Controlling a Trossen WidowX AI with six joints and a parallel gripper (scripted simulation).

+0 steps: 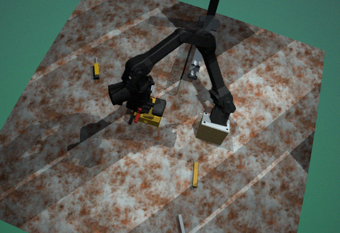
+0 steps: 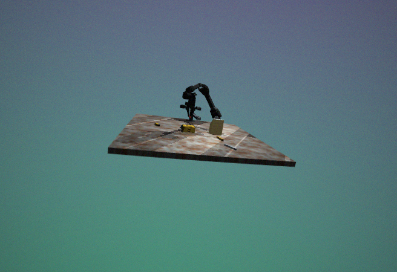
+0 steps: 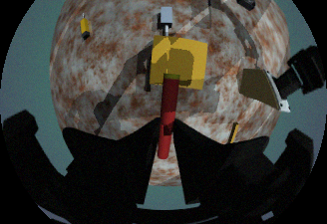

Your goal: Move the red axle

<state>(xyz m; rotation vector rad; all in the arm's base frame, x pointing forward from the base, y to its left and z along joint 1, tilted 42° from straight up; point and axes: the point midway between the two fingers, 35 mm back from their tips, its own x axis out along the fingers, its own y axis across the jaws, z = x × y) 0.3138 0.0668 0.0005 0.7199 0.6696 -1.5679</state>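
Now: gripper tip 130 mm above the yellow beam, 70 mm to the left of it and 30 mm past it. The rest, counted from my gripper tip: grey bar (380 mm to the left, 260 mm behind, 140 mm below).
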